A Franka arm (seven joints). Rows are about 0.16 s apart.
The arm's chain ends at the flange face. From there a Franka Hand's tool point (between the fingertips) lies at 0.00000 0.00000 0.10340 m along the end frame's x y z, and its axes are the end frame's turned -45 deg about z.
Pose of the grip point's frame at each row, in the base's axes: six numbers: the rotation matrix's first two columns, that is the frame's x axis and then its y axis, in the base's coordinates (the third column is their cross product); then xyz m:
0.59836 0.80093 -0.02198 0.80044 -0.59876 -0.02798 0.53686 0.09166 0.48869
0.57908 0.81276 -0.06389 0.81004 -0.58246 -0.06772 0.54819 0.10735 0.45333
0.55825 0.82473 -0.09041 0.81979 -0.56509 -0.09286 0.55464 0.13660 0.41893
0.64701 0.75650 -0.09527 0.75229 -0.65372 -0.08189 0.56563 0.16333 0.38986
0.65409 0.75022 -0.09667 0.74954 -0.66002 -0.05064 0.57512 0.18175 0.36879
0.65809 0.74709 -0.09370 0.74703 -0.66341 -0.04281 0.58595 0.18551 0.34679
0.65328 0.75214 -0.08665 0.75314 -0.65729 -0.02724 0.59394 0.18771 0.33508
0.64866 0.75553 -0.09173 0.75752 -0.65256 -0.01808 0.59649 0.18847 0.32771
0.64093 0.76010 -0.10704 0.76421 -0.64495 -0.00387 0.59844 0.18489 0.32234
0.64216 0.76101 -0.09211 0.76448 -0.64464 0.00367 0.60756 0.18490 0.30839
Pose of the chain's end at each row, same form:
0.98910 0.14296 -0.03533 0.14289 -0.98973 -0.00424 0.54054 0.09175 0.59202
0.98226 0.16285 -0.09306 0.16331 -0.98657 -0.00271 0.55773 0.10865 0.55628
0.97442 0.18359 -0.12959 0.18494 -0.98275 -0.00173 0.56784 0.13890 0.52146
0.98945 0.07268 -0.12527 0.07444 -0.99718 0.00946 0.57848 0.16526 0.49244
0.99252 0.06378 -0.10416 0.06749 -0.99719 0.03255 0.58565 0.18582 0.47157
0.99357 0.05917 -0.09653 0.06289 -0.99737 0.03598 0.59568 0.18983 0.44964
0.99449 0.06707 -0.08053 0.07061 -0.99662 0.04201 0.60195 0.19262 0.43805
0.99432 0.07281 -0.07765 0.07698 -0.99567 0.05208 0.60409 0.19444 0.43066
0.99358 0.08142 -0.07843 0.08717 -0.99352 0.07295 0.60588 0.19309 0.42514
0.99464 0.08229 -0.06254 0.08649 -0.99394 0.06773 0.61341 0.19242 0.41135

